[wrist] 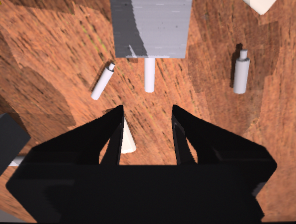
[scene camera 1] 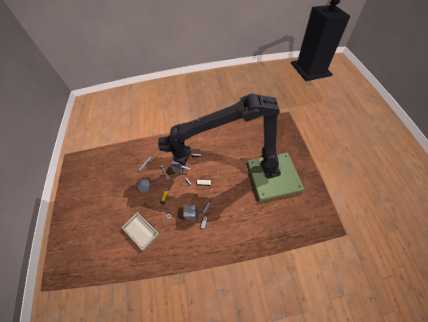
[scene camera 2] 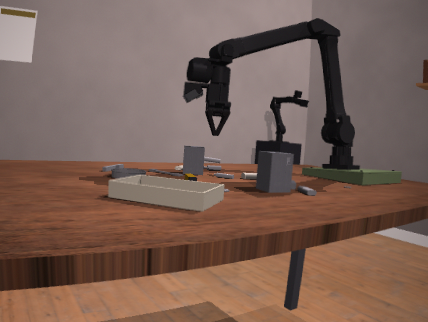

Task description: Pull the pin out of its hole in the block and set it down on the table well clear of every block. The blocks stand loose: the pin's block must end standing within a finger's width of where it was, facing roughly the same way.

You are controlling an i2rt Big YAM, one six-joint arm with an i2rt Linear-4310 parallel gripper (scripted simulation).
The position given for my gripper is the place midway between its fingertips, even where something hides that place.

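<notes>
There's a cream tray (scene camera 2: 193, 195), and you can also find the tray (scene camera 1: 137, 227), but in the wrist view it's out of frame. My gripper (scene camera 2: 215, 135) is visible as well, and the wrist view has my gripper too (wrist: 147, 111).
</notes>
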